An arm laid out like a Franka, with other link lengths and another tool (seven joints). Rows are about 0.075 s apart.
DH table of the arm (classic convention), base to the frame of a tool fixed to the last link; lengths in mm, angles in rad. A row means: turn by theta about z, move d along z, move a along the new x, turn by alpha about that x. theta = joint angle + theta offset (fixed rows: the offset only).
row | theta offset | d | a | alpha
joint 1 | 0 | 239.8 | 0 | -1.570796
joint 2 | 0 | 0 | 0 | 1.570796
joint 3 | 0 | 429.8 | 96.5 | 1.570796
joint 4 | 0 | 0 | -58.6 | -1.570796
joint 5 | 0 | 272.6 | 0 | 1.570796
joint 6 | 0 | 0 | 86.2 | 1.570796
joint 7 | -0.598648 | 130.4 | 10 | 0.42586
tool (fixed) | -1.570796 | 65.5 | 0 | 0
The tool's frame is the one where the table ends.
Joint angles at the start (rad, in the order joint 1, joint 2, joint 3, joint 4, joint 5, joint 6, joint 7):
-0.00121, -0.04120, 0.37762, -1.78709, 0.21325, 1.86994, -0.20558
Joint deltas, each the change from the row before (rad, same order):
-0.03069, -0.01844, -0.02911, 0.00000, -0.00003, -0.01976, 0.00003
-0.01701, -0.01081, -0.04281, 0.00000, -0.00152, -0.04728, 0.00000
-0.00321, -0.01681, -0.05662, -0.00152, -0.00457, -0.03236, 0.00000
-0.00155, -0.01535, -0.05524, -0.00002, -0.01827, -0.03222, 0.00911
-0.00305, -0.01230, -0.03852, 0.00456, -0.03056, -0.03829, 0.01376
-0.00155, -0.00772, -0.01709, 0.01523, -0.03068, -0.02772, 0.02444
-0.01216, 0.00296, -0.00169, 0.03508, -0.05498, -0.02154, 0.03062
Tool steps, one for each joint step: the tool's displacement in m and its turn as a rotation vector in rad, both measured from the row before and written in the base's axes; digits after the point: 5 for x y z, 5 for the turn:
0.00423, -0.02517, 0.00585, -0.00478, 0.00001, -0.05601
-0.00026, -0.02646, 0.00051, -0.01072, 0.03363, -0.05060
-0.00116, -0.02659, 0.00388, -0.00735, 0.01467, -0.05306
-0.00220, -0.02729, 0.00321, -0.01769, 0.01449, -0.05758
-0.00476, -0.02265, 0.00237, -0.02958, 0.01924, -0.04567
-0.00258, -0.01266, 0.00505, -0.02918, 0.00488, -0.03634
0.00422, -0.01463, 0.00740, -0.05248, -0.01191, -0.03864

